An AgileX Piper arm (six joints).
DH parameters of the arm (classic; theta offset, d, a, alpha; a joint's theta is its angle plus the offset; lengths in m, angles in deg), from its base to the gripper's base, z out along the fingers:
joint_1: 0 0.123 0 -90
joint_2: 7.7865 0 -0.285 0
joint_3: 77.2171 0 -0.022 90
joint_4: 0 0.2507 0 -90
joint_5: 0 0 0 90
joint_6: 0 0.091 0 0
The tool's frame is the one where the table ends.
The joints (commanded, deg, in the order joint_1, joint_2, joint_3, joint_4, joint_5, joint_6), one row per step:
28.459, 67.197, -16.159, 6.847, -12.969, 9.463
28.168, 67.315, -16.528, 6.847, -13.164, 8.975
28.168, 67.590, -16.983, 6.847, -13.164, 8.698
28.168, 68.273, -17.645, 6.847, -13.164, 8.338
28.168, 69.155, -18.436, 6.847, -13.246, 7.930
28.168, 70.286, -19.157, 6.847, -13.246, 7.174
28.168, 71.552, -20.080, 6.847, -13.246, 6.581
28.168, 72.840, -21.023, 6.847, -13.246, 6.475
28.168, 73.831, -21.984, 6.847, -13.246, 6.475
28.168, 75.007, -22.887, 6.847, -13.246, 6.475
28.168, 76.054, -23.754, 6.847, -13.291, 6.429
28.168, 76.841, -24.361, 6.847, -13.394, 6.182
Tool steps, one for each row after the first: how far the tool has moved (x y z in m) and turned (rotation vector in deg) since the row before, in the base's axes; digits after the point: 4 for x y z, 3 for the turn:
0.0019, -0.0001, 0.0016, -0.170, -0.582, -0.042
0.0018, 0.0009, 0.0012, -0.124, -0.262, 0.149
0.0028, 0.0015, 0.0007, -0.282, -0.116, 0.194
0.0035, 0.0019, 0.0007, -0.319, -0.147, 0.213
0.0035, 0.0019, -0.0007, -0.763, 0.080, 0.409
0.0043, 0.0023, -0.0004, -0.607, 0.082, 0.324
0.0044, 0.0024, -0.0005, -0.242, 0.265, 0.058
0.0042, 0.0022, 0.0006, -0.014, 0.026, 0.000
0.0042, 0.0022, -0.0005, -0.129, 0.241, 0.000
0.0040, 0.0021, -0.0002, -0.102, 0.101, 0.022
0.0029, 0.0015, -0.0003, -0.228, -0.026, 0.130

